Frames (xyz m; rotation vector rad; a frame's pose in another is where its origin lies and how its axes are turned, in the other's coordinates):
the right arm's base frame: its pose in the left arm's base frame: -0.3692 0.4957 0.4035 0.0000 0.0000 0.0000
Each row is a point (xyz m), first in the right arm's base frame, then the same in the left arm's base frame.
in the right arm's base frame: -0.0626 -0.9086 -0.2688
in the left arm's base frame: -0.4318 -0.4129 0.1347
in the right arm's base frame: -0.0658 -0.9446 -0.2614
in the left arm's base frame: -0.4350 -0.4489 0.1421
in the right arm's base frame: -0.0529 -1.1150 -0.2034
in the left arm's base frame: -0.4221 -0.6193 0.2001
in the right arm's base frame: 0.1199 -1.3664 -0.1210
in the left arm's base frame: -0.2493 -0.8707 0.2825
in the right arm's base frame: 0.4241 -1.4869 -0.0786
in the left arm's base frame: 0.0549 -0.9912 0.3249
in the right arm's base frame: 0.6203 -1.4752 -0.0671
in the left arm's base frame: 0.2511 -0.9795 0.3364
